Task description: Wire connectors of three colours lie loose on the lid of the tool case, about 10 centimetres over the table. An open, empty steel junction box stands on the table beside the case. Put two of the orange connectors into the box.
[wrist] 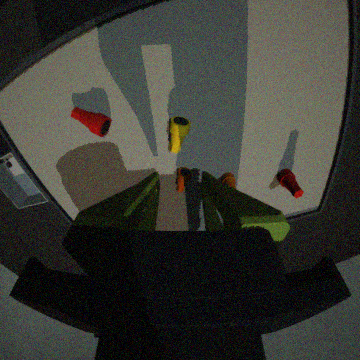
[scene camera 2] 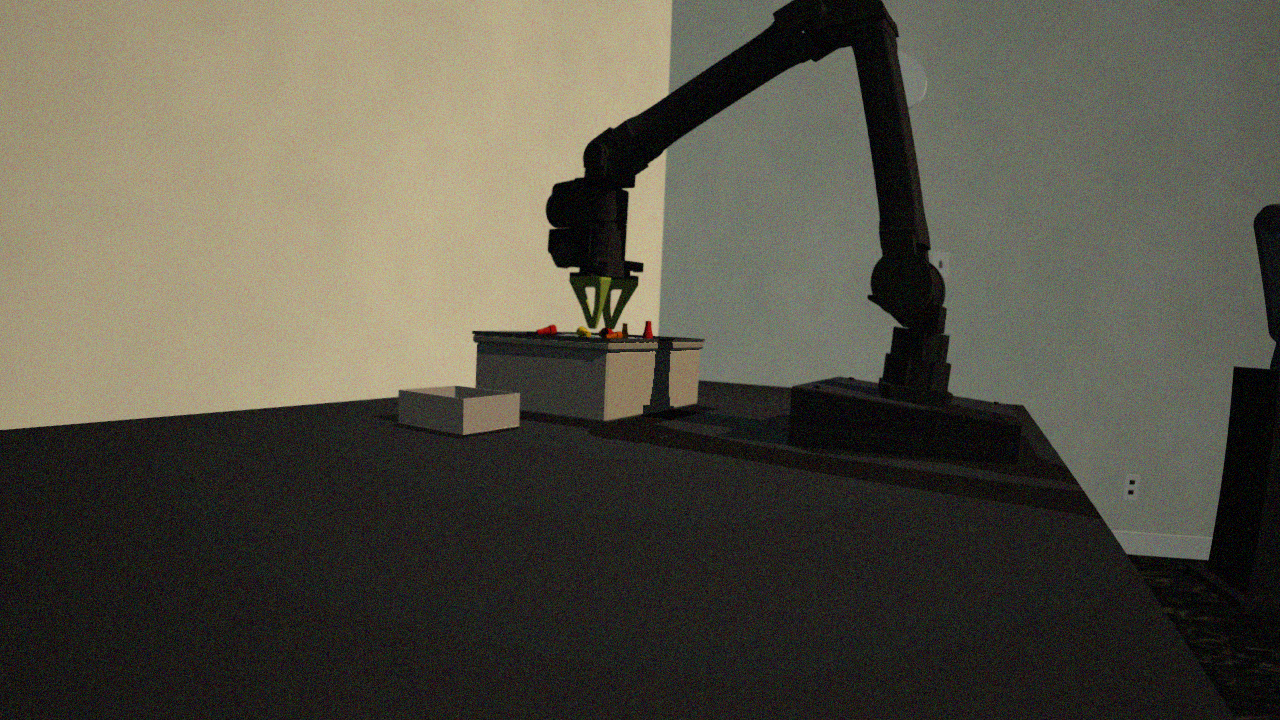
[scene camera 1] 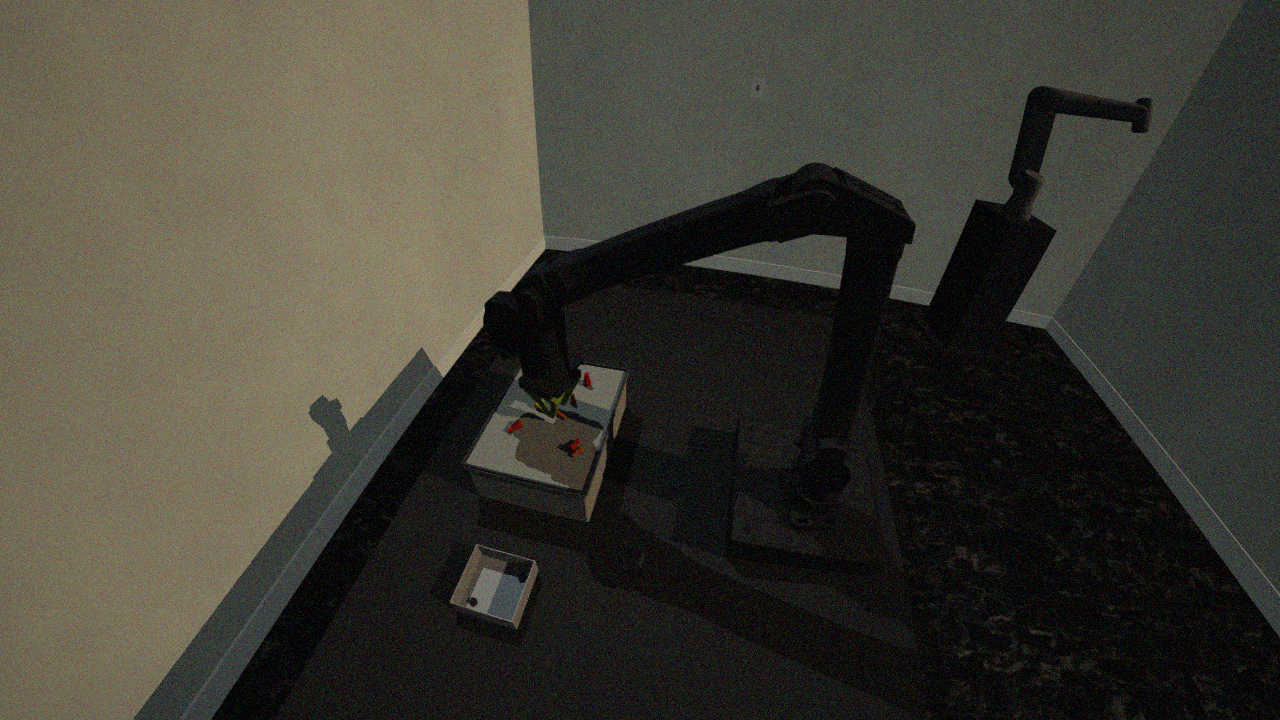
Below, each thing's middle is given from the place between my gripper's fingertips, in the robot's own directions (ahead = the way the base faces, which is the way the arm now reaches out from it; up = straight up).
The tool case (scene camera 2: pixel 598 379) is 10 mm ahead of my hand and 60 mm below it.
